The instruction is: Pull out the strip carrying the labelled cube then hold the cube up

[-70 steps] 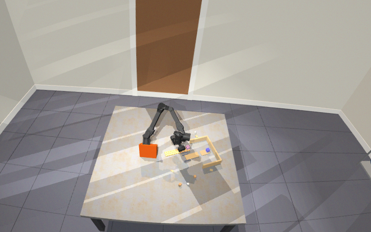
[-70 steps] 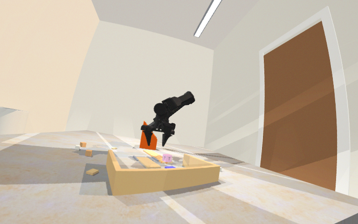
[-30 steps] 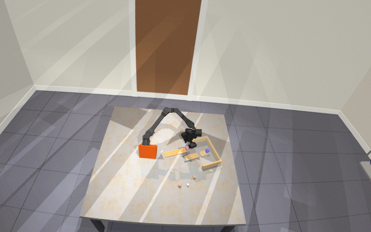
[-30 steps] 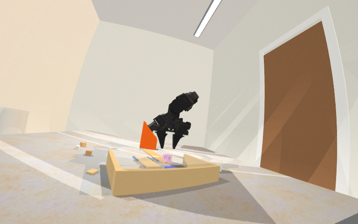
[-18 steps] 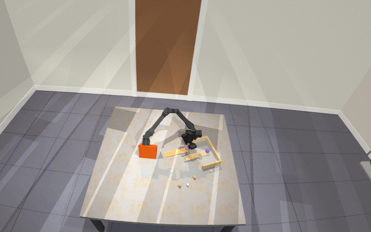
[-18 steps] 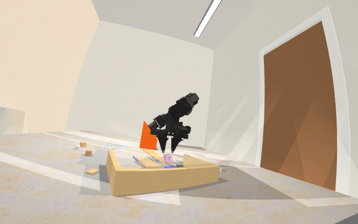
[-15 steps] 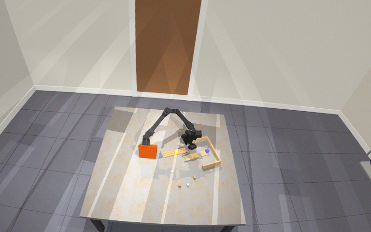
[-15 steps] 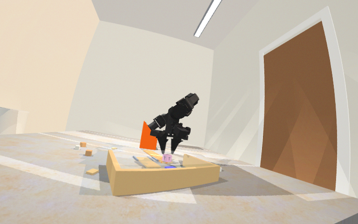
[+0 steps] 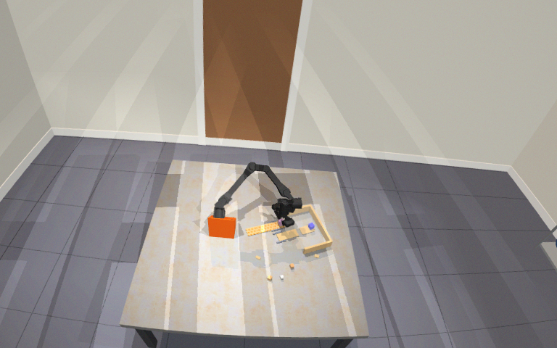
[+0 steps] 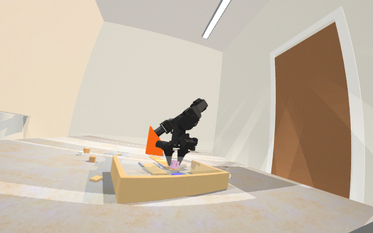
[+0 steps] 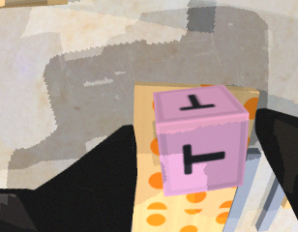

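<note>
My gripper tip is now 10 cm past the dotted strip, 4 cm to the left of it and 1 cm above it. Round my gripper tip: pink labelled cube: 1 cm above.
</note>
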